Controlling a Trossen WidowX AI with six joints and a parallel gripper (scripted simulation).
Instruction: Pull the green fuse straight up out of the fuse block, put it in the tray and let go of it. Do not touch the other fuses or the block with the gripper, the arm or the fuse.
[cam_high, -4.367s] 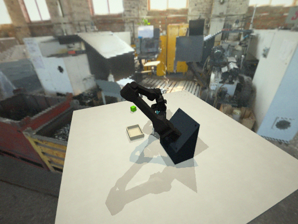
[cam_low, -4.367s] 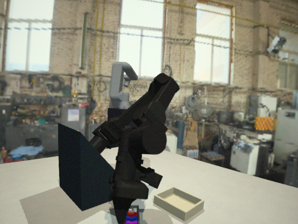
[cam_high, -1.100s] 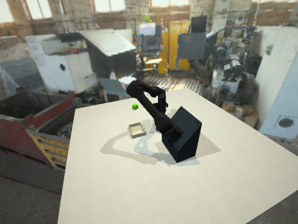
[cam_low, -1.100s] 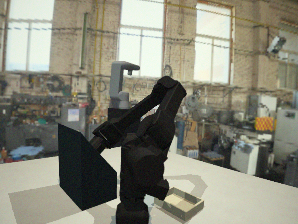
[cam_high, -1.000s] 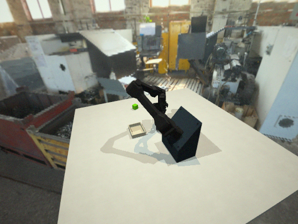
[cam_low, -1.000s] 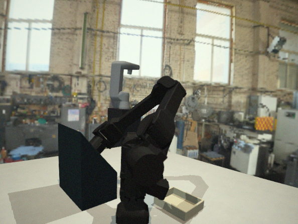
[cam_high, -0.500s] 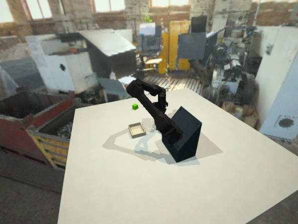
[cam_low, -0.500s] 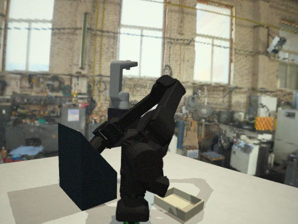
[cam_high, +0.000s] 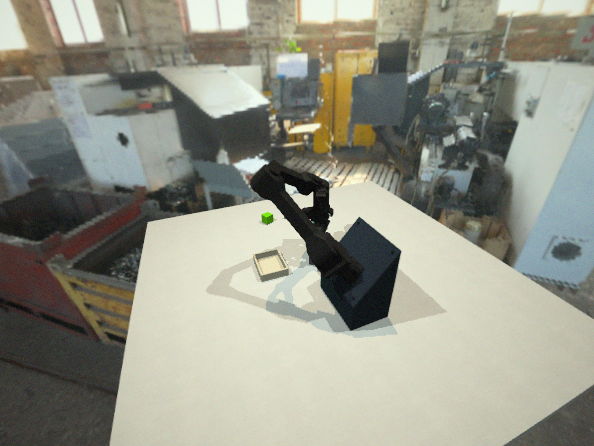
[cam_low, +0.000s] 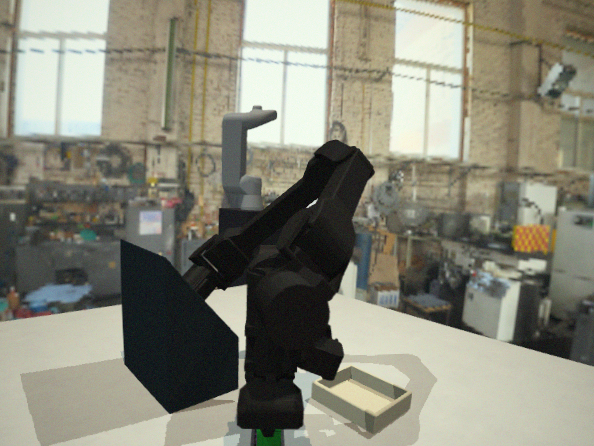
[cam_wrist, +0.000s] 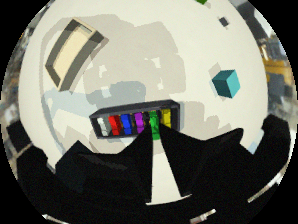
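My gripper tip is now 2 cm past the tray, 22 cm to the right of it and 5 cm above it. Also, from my gripper tip: green fuse (1 cm below).
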